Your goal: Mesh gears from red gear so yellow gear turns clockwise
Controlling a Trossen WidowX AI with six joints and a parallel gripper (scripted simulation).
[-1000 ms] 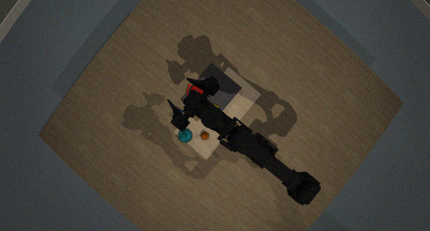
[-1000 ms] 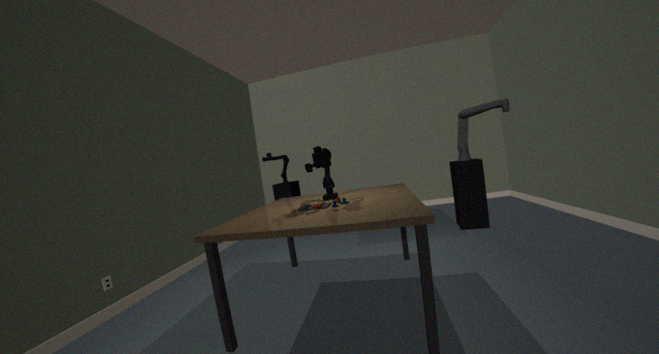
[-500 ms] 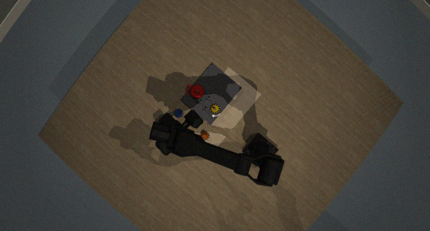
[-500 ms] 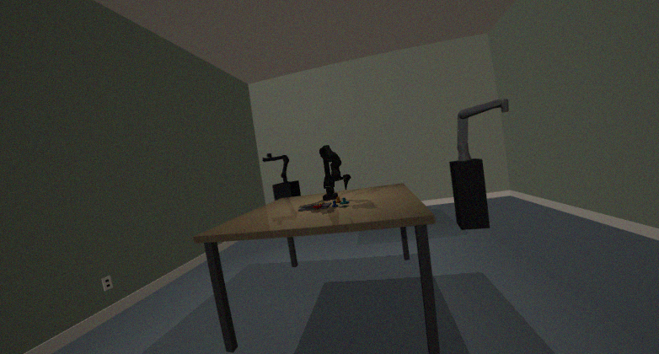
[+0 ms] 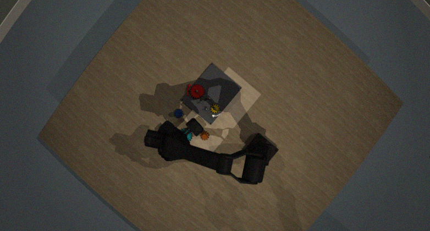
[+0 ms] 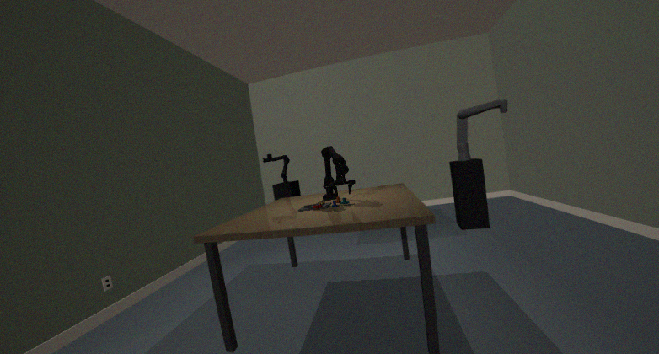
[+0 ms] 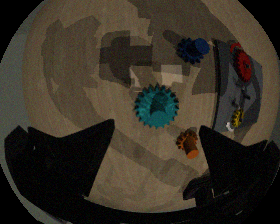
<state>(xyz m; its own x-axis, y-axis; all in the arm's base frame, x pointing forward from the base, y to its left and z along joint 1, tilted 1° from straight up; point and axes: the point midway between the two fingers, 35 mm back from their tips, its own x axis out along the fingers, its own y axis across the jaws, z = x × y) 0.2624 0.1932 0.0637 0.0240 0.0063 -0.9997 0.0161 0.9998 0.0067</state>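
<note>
My gripper tip is now 40 mm above the teal gear. Also, from my gripper tip: yellow gear 180 mm to the right, 40 mm below; orange gear 60 mm to the right, 60 mm behind, 40 mm below; blue gear 90 mm ahead, 50 mm to the right, 40 mm below.
</note>
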